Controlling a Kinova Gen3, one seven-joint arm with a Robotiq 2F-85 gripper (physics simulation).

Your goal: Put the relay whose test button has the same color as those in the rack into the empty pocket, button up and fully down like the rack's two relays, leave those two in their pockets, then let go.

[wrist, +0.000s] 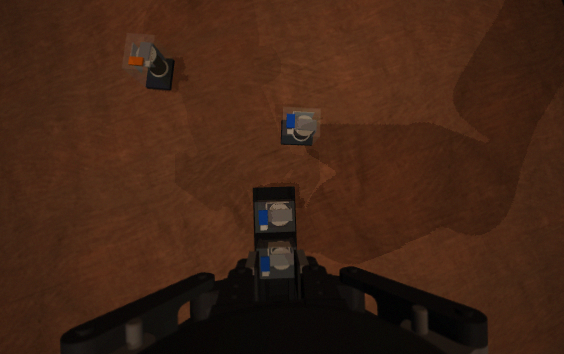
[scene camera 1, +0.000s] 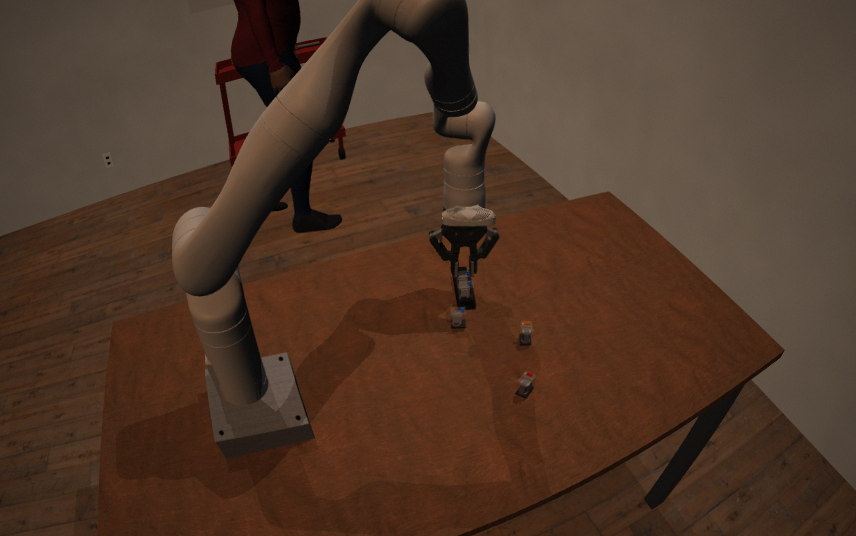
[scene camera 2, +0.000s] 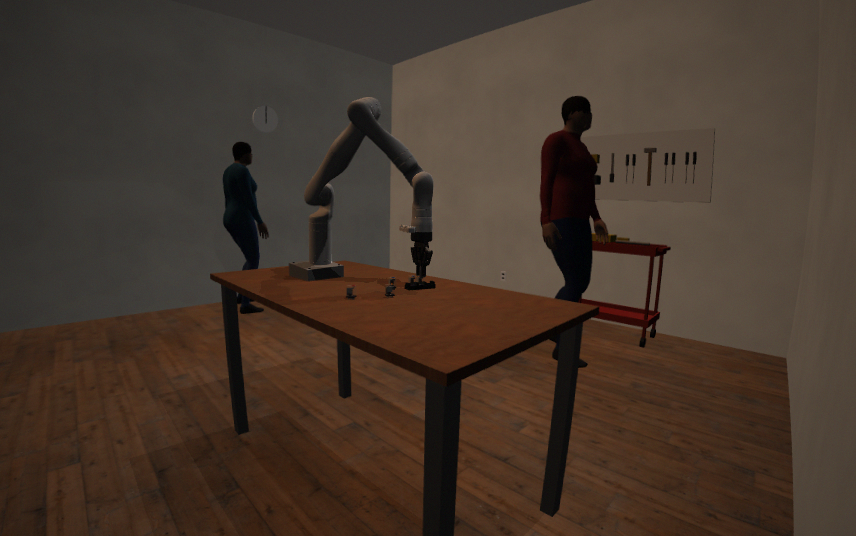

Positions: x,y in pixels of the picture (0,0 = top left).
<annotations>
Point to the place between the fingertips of the gripper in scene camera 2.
420,276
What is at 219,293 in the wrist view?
The gripper.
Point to a blue-button relay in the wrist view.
299,126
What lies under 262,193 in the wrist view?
A black rack.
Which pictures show the gripper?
The wrist view, scene camera 1 and scene camera 2: all of them.
</annotations>
